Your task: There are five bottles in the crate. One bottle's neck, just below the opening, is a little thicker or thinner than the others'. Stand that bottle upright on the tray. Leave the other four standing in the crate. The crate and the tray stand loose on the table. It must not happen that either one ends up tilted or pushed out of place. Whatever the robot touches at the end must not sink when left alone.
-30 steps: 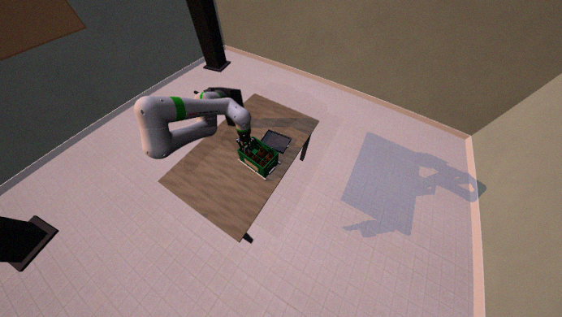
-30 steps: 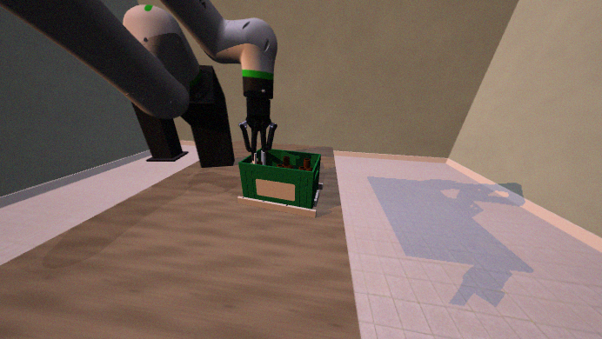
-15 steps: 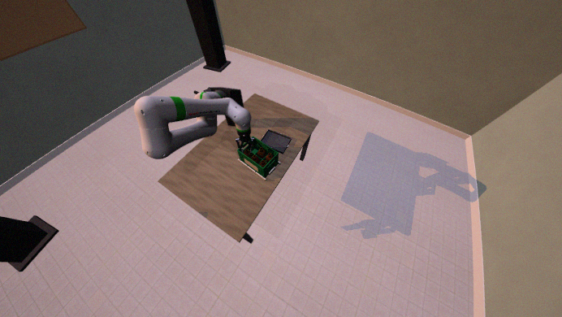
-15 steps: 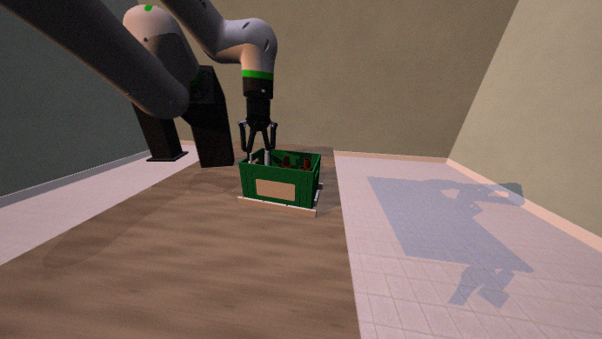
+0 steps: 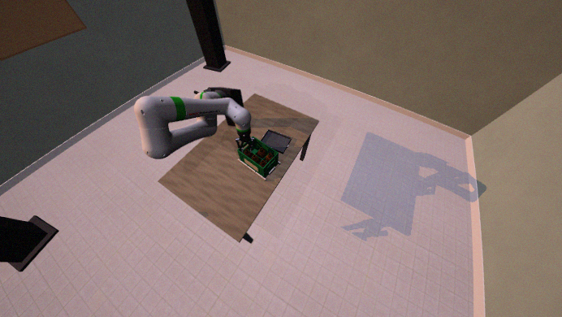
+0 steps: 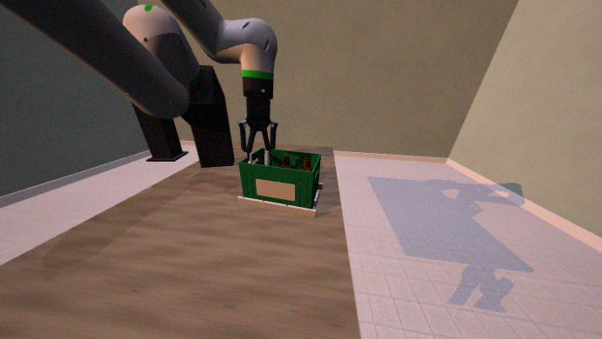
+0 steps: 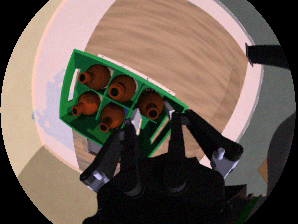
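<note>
The brown bottle lies 8 cm below my hand, 8 cm ahead of it and 3 cm to the right of it. From my hand the other things lie so: dark tray (28 cm to the left, 16 cm below, 14 cm ahead); then green crate (9 cm below, 9 cm ahead, 1 cm to the left).
</note>
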